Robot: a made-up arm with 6 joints.
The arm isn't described. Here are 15 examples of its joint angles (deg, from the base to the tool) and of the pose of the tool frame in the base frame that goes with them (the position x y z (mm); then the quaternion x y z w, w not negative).
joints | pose
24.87 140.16 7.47 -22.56 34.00 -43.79 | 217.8 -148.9 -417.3 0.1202 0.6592 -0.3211 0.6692
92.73 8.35 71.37 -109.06 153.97 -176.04 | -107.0 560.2 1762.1 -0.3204 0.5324 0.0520 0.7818
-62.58 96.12 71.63 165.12 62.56 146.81 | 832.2 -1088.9 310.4 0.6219 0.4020 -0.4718 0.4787
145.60 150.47 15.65 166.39 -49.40 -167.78 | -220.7 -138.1 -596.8 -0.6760 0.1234 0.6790 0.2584
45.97 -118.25 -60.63 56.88 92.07 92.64 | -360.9 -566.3 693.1 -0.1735 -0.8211 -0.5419 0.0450
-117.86 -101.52 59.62 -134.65 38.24 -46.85 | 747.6 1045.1 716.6 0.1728 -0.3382 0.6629 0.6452
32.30 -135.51 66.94 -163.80 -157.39 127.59 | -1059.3 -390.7 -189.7 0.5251 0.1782 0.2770 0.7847
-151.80 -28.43 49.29 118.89 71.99 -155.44 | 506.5 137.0 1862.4 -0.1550 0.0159 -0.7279 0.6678
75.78 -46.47 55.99 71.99 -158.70 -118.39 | -163.1 -952.5 1601.6 0.7537 0.3482 -0.4161 0.3708
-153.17 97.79 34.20 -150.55 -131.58 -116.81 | -772.5 -630.3 -72.3 -0.6673 0.2434 -0.6974 0.0957
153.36 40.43 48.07 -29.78 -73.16 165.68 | -872.9 676.3 1160.9 0.0828 0.7840 -0.4118 0.4570
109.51 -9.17 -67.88 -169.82 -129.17 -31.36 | -258.5 6.1 947.4 -0.2547 -0.7772 -0.1211 0.5625
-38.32 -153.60 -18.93 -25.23 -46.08 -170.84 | -662.9 240.8 224.2 0.7112 -0.0742 0.6394 0.2827
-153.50 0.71 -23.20 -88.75 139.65 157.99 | -342.6 -164.8 986.9 -0.4677 -0.4739 0.3326 0.6678
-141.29 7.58 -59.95 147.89 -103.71 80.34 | -205.7 -431.4 987.6 -0.1446 -0.8051 -0.5241 0.2372
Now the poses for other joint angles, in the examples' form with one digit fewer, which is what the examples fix.
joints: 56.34 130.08 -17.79 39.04 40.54 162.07
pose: 329 150 -401 0.383 0.444 -0.759 0.281
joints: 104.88 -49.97 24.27 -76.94 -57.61 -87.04
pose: 128 -266 1541 -0.192 -0.757 -0.605 0.152
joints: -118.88 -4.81 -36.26 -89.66 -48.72 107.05
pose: -116 -207 939 0.149 0.114 -0.542 0.819
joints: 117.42 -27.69 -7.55 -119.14 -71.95 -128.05
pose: -178 83 1296 0.211 -0.914 0.251 0.238
